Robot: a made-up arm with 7 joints. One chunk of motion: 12 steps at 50 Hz.
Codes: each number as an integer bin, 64 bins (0 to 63) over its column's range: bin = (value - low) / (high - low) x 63, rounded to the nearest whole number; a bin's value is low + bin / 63 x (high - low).
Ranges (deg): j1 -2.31..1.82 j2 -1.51..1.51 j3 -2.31..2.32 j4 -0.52..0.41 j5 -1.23..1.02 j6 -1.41..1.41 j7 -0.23..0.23
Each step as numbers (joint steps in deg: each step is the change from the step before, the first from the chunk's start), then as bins.
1 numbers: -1.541 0.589 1.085 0.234 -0.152 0.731 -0.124
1 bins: 12 44 46 51 30 48 15
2 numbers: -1.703 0.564 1.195 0.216 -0.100 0.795 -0.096
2 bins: 9 43 48 50 32 49 18
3 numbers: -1.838 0.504 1.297 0.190 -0.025 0.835 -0.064
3 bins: 7 42 49 48 34 50 23
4 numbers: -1.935 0.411 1.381 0.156 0.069 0.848 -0.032
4 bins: 6 40 50 46 36 50 27
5 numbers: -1.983 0.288 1.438 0.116 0.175 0.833 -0.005
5 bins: 5 38 51 43 39 50 31
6 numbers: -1.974 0.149 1.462 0.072 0.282 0.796 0.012
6 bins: 5 35 51 40 42 49 33
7 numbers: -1.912 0.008 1.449 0.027 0.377 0.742 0.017
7 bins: 6 32 51 37 45 48 34
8 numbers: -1.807 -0.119 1.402 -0.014 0.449 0.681 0.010
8 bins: 8 29 51 34 47 47 33
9 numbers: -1.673 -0.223 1.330 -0.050 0.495 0.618 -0.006
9 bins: 10 27 50 32 48 45 31
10 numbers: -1.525 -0.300 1.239 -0.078 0.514 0.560 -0.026
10 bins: 12 25 48 30 49 44 28
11 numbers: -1.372 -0.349 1.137 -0.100 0.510 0.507 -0.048
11 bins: 14 24 47 28 49 43 25
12 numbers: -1.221 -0.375 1.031 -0.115 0.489 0.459 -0.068
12 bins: 17 24 45 27 48 42 22
